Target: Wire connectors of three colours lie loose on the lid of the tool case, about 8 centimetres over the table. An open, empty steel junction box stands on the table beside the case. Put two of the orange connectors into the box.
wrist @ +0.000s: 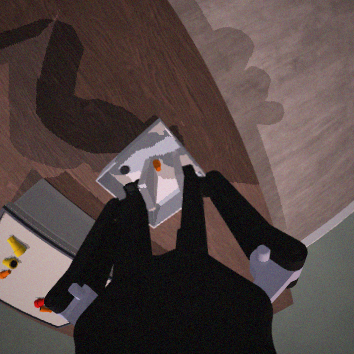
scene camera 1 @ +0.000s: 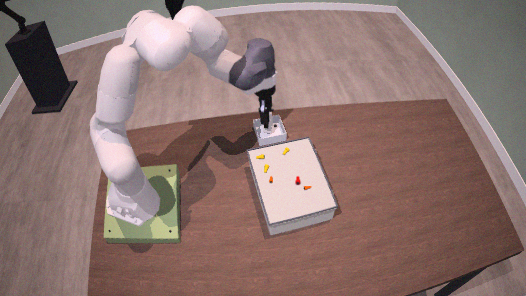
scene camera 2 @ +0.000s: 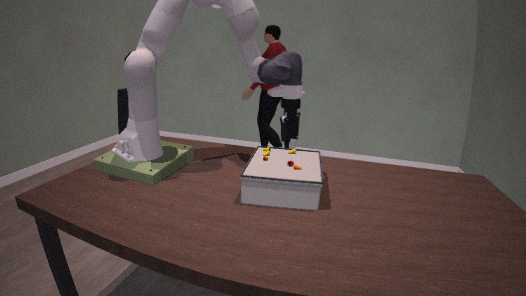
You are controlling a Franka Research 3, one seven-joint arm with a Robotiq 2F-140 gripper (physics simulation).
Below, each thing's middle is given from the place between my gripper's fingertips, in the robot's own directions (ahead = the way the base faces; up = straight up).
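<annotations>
The tool case [scene camera 1: 286, 206] is 280 mm to the right of my hand, 80 mm ahead of it and 30 mm above it. My hand is 20 mm to the left of the steel junction box [wrist: 156, 141], 10 mm short of it and 10 mm below it. Going by their middles, the steel junction box is the nearest to my hand of the things named here.
</annotations>
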